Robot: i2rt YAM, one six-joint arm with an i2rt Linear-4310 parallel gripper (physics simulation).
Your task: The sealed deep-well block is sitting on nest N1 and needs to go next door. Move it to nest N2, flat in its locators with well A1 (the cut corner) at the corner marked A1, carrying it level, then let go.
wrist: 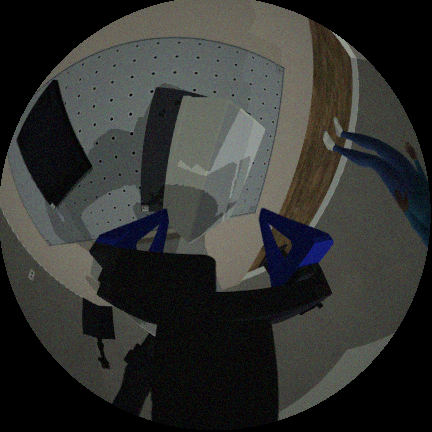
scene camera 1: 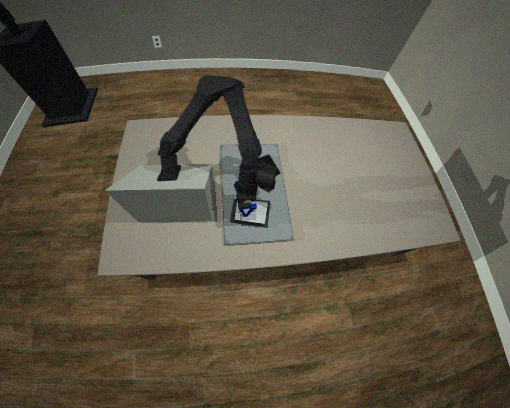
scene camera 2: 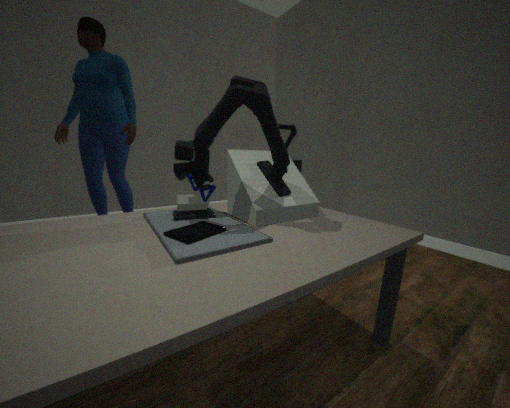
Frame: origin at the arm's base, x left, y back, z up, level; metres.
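Where they show: gripper, fingertip midpoint: (wrist: pixel 213 213) (scene camera 1: pixel 243 207) (scene camera 2: pixel 200 196); arm's base, link origin: (scene camera 1: pixel 170 173) (scene camera 2: pixel 273 178).
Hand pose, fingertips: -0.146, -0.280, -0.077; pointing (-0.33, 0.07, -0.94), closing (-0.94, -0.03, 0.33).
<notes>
Things, the pixels of their top centre, and the offset from my fingertips, as dx, dy, dz. Level surfaces: height alone.
- pale deep-well block, top centre: (wrist: pixel 230 190) (scene camera 1: pixel 251 207) (scene camera 2: pixel 192 193) -0.008, -0.033, +0.014
- grey perforated plate, top centre: (wrist: pixel 97 152) (scene camera 2: pixel 197 223) (scene camera 1: pixel 253 187) +0.129, -0.069, -0.077
- table, surface height: dz -0.091
The pale deep-well block (scene camera 1: pixel 260 214) (scene camera 2: pixel 186 202) (wrist: pixel 195 145) sits in a dark nest (scene camera 1: pixel 268 215) (scene camera 2: pixel 195 215) (wrist: pixel 154 145), which I take to be N1. Its cut corner cannot be made out. The other dark nest (scene camera 2: pixel 194 232) (wrist: pixel 52 145), which I take to be N2, is empty; in the first scene view the arm hides it. Small pale marks show at a corner of each nest in the wrist view, unreadable. My gripper (scene camera 1: pixel 241 201) (scene camera 2: pixel 200 195) (wrist: pixel 213 213) is open and empty, with its blue fingers spread above the block, apart from it.
Both nests stand on a grey perforated plate (scene camera 1: pixel 257 237) (scene camera 2: pixel 230 242) (wrist: pixel 200 57) on the table (scene camera 1: pixel 350 175) (scene camera 2: pixel 100 300). The arm's pale sloped base block (scene camera 1: pixel 165 200) (scene camera 2: pixel 285 210) stands beside the plate. A person (scene camera 2: pixel 105 110) (wrist: pixel 385 155) stands beyond the table.
</notes>
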